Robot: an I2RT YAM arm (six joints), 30 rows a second.
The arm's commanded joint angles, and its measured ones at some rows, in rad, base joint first. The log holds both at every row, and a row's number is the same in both.
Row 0, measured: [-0.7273 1.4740 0.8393 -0.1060 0.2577 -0.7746]
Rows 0 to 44, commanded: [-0.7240 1.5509 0.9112 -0.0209 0.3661 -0.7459]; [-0.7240 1.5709 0.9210 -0.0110 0.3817 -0.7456]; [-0.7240 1.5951 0.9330 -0.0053 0.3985 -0.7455]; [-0.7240 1.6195 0.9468 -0.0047 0.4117 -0.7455]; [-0.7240 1.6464 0.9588 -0.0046 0.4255 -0.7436]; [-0.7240 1.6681 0.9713 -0.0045 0.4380 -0.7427]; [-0.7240 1.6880 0.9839 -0.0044 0.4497 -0.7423]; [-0.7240 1.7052 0.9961 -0.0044 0.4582 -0.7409]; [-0.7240 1.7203 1.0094 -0.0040 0.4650 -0.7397]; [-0.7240 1.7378 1.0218 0.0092 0.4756 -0.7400]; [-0.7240 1.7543 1.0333 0.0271 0.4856 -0.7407]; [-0.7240 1.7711 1.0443 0.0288 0.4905 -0.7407]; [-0.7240 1.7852 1.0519 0.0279 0.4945 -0.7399]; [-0.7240 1.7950 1.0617 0.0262 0.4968 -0.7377]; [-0.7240 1.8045 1.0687 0.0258 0.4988 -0.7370]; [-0.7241 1.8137 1.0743 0.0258 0.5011 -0.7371]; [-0.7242 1.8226 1.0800 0.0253 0.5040 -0.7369]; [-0.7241 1.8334 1.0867 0.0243 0.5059 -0.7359]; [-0.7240 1.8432 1.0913 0.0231 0.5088 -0.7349]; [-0.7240 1.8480 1.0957 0.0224 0.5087 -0.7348]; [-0.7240 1.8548 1.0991 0.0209 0.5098 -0.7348]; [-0.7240 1.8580 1.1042 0.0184 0.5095 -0.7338]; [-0.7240 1.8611 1.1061 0.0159 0.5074 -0.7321]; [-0.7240 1.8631 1.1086 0.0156 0.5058 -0.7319]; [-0.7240 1.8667 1.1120 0.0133 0.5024 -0.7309]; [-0.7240 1.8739 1.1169 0.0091 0.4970 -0.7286]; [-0.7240 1.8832 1.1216 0.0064 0.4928 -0.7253]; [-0.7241 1.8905 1.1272 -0.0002 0.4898 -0.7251]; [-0.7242 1.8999 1.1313 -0.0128 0.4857 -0.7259]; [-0.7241 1.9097 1.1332 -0.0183 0.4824 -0.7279]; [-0.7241 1.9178 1.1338 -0.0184 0.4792 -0.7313]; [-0.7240 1.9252 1.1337 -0.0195 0.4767 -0.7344]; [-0.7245 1.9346 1.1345 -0.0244 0.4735 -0.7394]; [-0.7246 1.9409 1.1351 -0.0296 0.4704 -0.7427]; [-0.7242 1.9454 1.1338 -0.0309 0.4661 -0.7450]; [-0.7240 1.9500 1.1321 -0.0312 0.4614 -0.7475]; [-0.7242 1.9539 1.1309 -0.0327 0.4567 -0.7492]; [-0.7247 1.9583 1.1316 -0.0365 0.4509 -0.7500]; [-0.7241 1.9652 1.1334 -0.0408 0.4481 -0.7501]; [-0.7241 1.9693 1.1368 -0.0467 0.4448 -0.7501]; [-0.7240 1.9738 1.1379 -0.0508 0.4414 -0.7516]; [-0.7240 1.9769 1.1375 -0.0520 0.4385 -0.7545]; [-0.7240 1.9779 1.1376 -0.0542 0.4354 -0.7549]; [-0.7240 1.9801 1.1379 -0.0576 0.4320 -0.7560]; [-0.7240 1.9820 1.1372 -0.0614 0.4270 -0.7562]
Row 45, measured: [-0.7273 1.9741 1.0977 -0.0358 0.4584 -0.7573]
